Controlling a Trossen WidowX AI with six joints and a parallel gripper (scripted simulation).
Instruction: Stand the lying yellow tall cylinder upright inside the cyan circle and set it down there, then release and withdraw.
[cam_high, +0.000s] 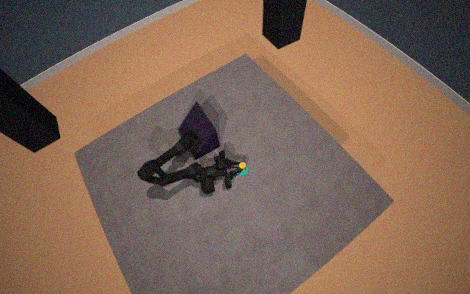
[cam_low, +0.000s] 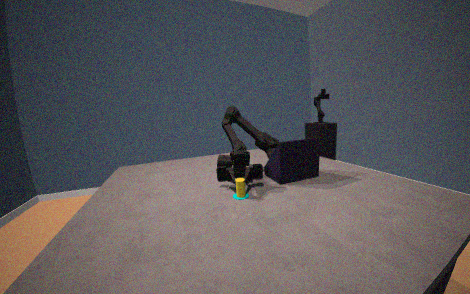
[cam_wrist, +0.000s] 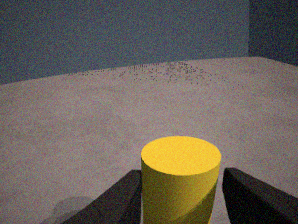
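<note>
My gripper tip is 2 cm above the yellow tall cylinder. Also, from my gripper tip: cyan circle 6 cm below.
</note>
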